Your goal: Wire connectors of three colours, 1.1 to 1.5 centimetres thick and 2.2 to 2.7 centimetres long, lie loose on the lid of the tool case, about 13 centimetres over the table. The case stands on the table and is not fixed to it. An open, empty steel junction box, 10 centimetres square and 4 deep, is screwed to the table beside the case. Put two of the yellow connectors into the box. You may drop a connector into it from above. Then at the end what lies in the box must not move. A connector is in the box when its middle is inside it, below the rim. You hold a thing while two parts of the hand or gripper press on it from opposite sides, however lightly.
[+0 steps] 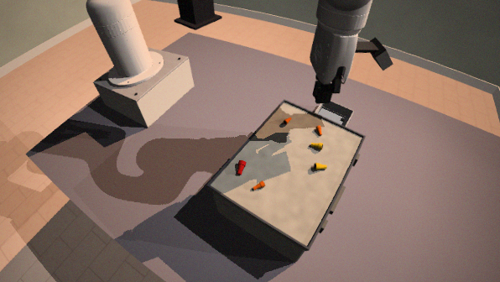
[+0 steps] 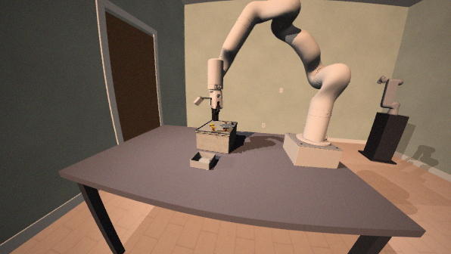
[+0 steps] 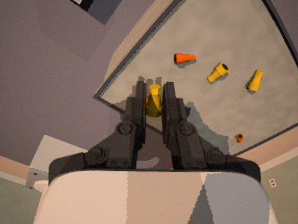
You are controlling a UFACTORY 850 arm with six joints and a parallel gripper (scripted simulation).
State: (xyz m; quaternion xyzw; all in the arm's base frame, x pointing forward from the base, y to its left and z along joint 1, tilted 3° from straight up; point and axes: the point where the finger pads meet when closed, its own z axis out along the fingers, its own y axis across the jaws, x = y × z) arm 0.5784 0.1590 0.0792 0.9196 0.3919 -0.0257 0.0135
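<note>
Now: the tool case 3 cm ahead of my hand, 12 cm to the right of it and 12 cm below it. The rest, counted from my hand: red connector 4 cm behind, 21 cm to the right, 8 cm below.
</note>
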